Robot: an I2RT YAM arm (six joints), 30 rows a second.
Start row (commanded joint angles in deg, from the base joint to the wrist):
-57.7 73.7 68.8 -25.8 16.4 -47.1
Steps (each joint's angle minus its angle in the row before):
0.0 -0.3 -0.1 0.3 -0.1 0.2
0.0 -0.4 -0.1 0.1 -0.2 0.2
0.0 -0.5 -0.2 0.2 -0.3 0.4
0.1 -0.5 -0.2 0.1 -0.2 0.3
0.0 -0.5 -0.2 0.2 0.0 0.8
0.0 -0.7 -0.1 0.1 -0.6 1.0
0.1 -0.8 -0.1 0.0 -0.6 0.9
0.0 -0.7 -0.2 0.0 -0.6 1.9
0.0 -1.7 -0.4 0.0 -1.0 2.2
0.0 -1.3 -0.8 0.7 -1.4 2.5
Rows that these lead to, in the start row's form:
-57.7 73.4 68.7 -25.5 16.3 -46.9
-57.7 73.0 68.6 -25.4 16.1 -46.7
-57.7 72.5 68.4 -25.2 15.8 -46.3
-57.6 72.0 68.2 -25.1 15.6 -46.0
-57.6 71.5 68.0 -24.9 15.6 -45.2
-57.6 70.8 67.9 -24.8 15.0 -44.2
-57.5 70.0 67.8 -24.8 14.4 -43.3
-57.5 69.3 67.6 -24.8 13.8 -41.4
-57.5 67.6 67.2 -24.8 12.8 -39.2
-57.5 66.3 66.4 -24.1 11.4 -36.7

